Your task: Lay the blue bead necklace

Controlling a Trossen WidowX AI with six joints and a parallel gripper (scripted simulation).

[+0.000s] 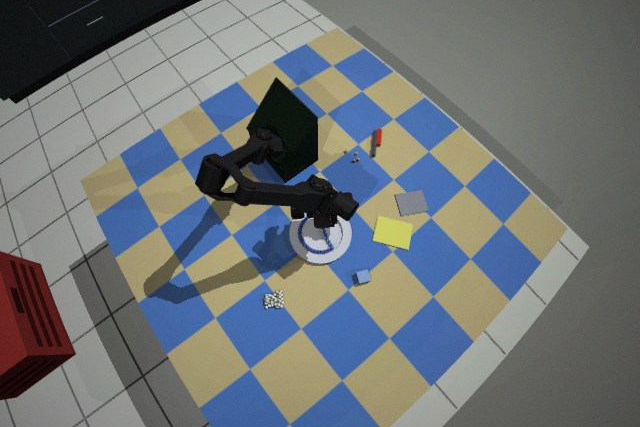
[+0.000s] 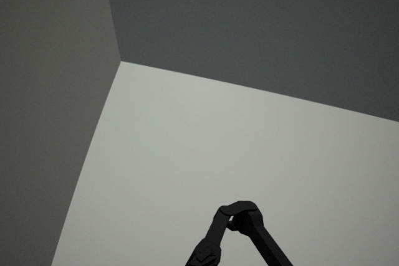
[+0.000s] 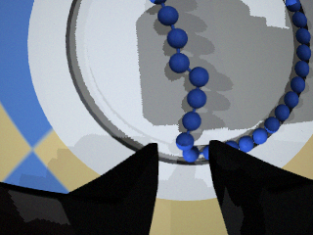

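My gripper tip is 40 mm short of the round white bead board, 30 mm to the left of it and 20 mm above it. Round my gripper tip: small blue cube: 230 mm ahead, 20 mm below; grey square: 290 mm to the left, 120 mm ahead, 30 mm below; yellow pad: 170 mm to the left, 170 mm ahead, 30 mm below.
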